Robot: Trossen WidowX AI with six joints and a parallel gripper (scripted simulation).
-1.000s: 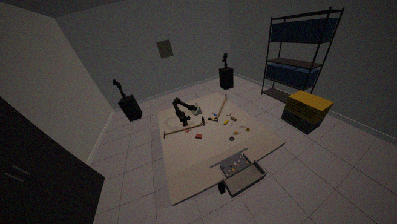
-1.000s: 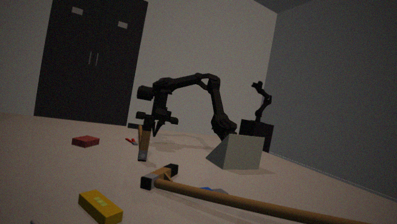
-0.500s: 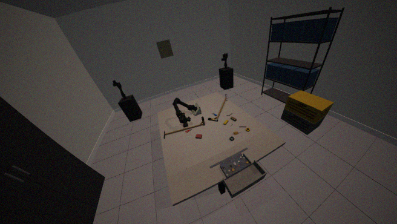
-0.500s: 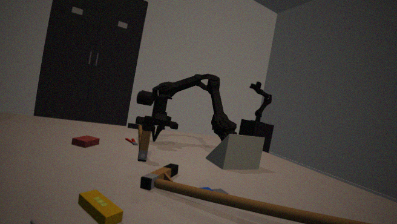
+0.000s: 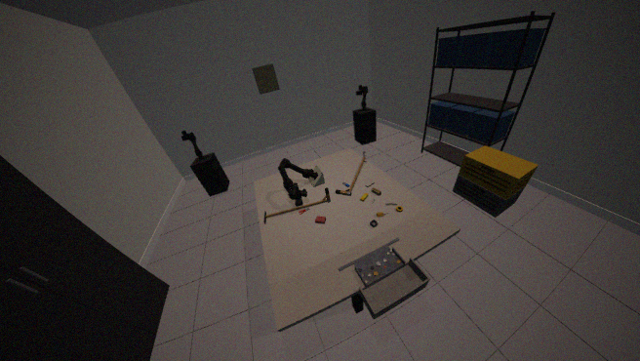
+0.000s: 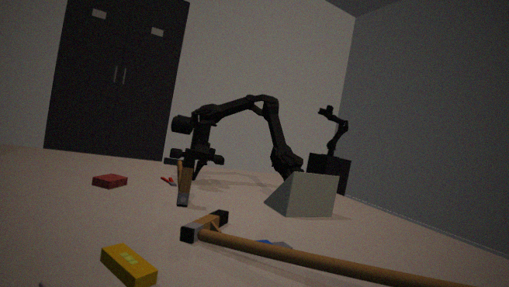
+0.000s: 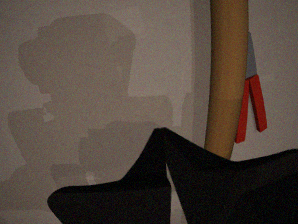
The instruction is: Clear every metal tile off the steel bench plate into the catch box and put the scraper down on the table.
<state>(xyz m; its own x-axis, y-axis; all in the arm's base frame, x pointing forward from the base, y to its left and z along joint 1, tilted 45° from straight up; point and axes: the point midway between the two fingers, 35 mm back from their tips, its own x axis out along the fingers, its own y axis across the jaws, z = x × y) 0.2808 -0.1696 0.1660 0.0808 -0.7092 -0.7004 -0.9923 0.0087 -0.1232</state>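
Right now the red clip is 8 cm ahead of my gripper tip, 2 cm to the left of it and 1 cm below it. Round my gripper tip: long scraper: 5 cm above, 4 cm ahead, 3 cm to the right; then red block: 25 cm ahead, 12 cm to the left; then yellow block: 54 cm to the left, 17 cm ahead.
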